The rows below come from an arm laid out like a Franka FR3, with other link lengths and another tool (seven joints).
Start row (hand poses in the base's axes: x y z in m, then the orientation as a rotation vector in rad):
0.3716 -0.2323 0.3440 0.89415 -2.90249 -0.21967
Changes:
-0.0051 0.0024 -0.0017 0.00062 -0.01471 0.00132
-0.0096 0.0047 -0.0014 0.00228 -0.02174 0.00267
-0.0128 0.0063 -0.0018 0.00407 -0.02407 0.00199
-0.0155 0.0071 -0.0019 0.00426 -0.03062 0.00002
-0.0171 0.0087 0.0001 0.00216 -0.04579 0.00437
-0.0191 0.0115 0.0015 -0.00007 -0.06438 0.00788
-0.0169 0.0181 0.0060 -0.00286 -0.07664 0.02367
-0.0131 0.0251 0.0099 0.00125 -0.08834 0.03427
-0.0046 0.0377 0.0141 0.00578 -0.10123 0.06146
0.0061 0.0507 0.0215 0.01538 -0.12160 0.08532
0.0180 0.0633 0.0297 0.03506 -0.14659 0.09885
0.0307 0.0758 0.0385 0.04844 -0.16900 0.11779
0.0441 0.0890 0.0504 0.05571 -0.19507 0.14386
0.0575 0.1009 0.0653 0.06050 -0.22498 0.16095
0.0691 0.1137 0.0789 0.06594 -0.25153 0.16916
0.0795 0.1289 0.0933 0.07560 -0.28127 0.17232
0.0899 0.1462 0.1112 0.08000 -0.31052 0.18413
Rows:
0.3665 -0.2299 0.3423 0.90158 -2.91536 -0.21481
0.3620 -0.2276 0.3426 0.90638 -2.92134 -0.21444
0.3588 -0.2260 0.3422 0.90655 -2.92410 -0.21623
0.3561 -0.2252 0.3421 0.90616 -2.93113 -0.21412
0.3545 -0.2236 0.3441 0.91776 -2.94240 -0.20470
0.3525 -0.2208 0.3455 0.92945 -2.95714 -0.19370
0.3547 -0.2142 0.3500 0.95662 -2.95938 -0.18330
0.3585 -0.2072 0.3539 0.97723 -2.96484 -0.18386
0.3670 -0.1946 0.3581 1.02266 -2.96190 -0.18318
0.3777 -0.1816 0.3655 -1.05529 2.93433 0.18524
0.3896 -0.1690 0.3737 -1.06881 2.89791 0.19994
0.4023 -0.1565 0.3825 -1.09058 2.86369 0.20619
0.4157 -0.1433 0.3944 -1.12132 2.82509 0.20114
0.4291 -0.1314 0.4093 -1.13755 2.78827 0.19133
0.4407 -0.1186 0.4229 -1.14165 2.75855 0.18493
0.4511 -0.1034 0.4373 -1.13743 2.72688 0.18327
0.4615 -0.0861 0.4552 -1.14536 2.69341 0.17394

